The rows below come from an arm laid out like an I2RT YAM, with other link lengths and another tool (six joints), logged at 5 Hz.
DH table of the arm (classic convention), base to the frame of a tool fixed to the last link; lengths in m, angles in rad. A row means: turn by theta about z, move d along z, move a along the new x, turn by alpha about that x. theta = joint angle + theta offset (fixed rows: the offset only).
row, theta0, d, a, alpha
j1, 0, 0.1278, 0.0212, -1.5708
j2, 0, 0, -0.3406, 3.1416
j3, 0.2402, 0, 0.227, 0
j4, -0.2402, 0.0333, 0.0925, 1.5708
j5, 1.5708, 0.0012, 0, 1.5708
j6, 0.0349, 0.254, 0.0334, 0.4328
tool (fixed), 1.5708, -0.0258, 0, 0
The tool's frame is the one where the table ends.
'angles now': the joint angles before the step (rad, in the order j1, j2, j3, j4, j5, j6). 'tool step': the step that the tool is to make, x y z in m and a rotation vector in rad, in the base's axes. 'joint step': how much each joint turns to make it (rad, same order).
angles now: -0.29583, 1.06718, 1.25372, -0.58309, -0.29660, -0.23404
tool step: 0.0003, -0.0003, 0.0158, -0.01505, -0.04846, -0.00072
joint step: -0.00015, -0.01482, 0.00019, 0.03571, 0.00062, -0.00004
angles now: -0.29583, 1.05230, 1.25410, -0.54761, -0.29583, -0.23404
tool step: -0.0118, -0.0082, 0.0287, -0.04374, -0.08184, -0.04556
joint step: 0.00025, -0.04919, -0.00021, 0.04107, 0.04907, -0.00375
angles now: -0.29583, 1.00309, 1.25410, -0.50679, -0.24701, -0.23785
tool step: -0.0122, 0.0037, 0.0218, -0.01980, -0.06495, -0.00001
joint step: -0.00013, -0.04543, 0.00007, 0.02240, -0.00012, -0.00003
